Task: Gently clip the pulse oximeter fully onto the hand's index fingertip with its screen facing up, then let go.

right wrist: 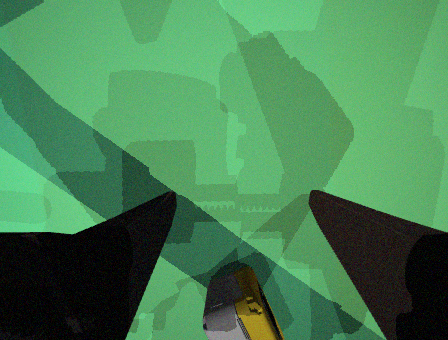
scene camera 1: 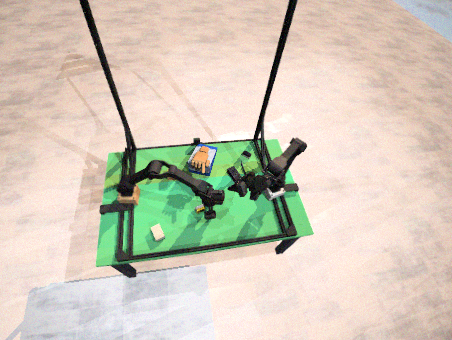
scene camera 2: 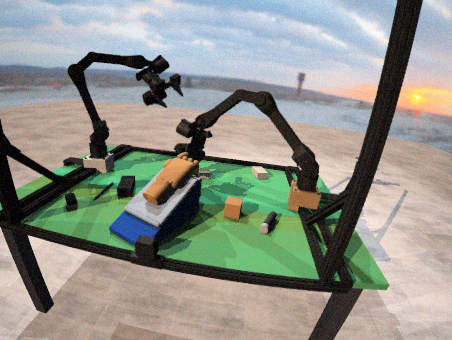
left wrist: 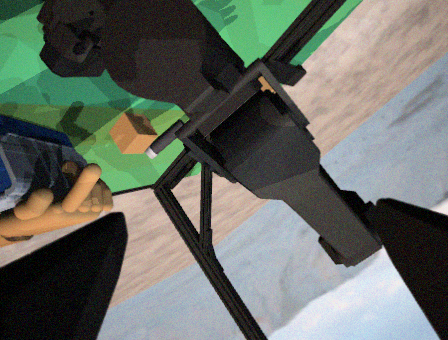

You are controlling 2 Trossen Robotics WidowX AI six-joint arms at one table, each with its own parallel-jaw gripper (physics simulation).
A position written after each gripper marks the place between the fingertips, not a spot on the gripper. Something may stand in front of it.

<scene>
The left gripper (scene camera 2: pixel 175 101) is open and holds nothing. On the table rests a tan cube (left wrist: pixel 133 134). Further things: the right gripper (right wrist: pixel 242 197), a pulse oximeter (right wrist: pixel 237 298), a grey and blue hand rest (left wrist: pixel 40 152) and a fingertips (left wrist: pixel 41 197).
The left gripper shows as well in the left wrist view (left wrist: pixel 251 218). The left wrist view does not show the pulse oximeter: it is out of frame. The right wrist view does not show the tan cube: it is out of frame.
</scene>
